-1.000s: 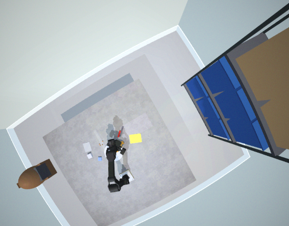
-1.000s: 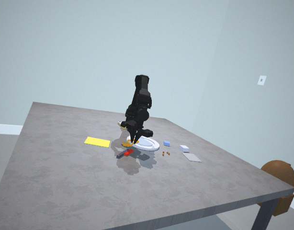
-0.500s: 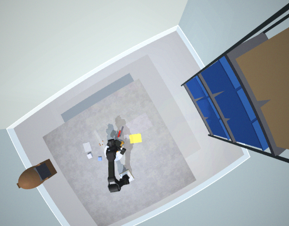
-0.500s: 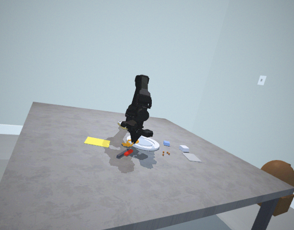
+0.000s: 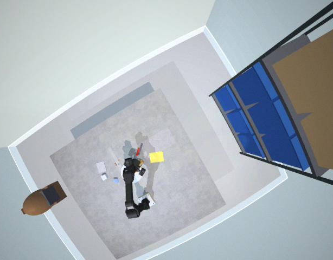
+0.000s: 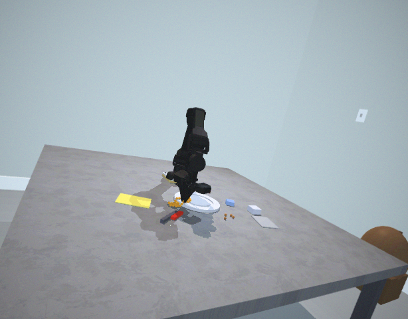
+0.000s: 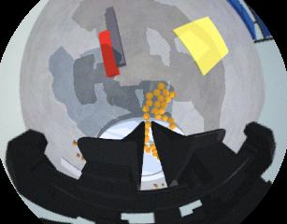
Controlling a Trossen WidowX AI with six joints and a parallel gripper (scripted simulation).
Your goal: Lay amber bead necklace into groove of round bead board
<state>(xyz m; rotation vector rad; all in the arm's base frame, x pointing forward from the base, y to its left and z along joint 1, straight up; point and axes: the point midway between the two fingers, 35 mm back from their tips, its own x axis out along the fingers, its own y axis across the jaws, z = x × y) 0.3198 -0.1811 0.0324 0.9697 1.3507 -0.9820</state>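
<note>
My gripper tip is 9 cm to the right of the round white bead board, 2 cm past it and 1 cm above it. From my gripper tip the other things lie so: yellow sheet 18 cm to the right, 7 cm behind, 2 cm below; blue block 26 cm to the left, 1 cm below, 1 cm ahead; grey tool 10 cm to the right, 8 cm ahead, 1 cm below.
</note>
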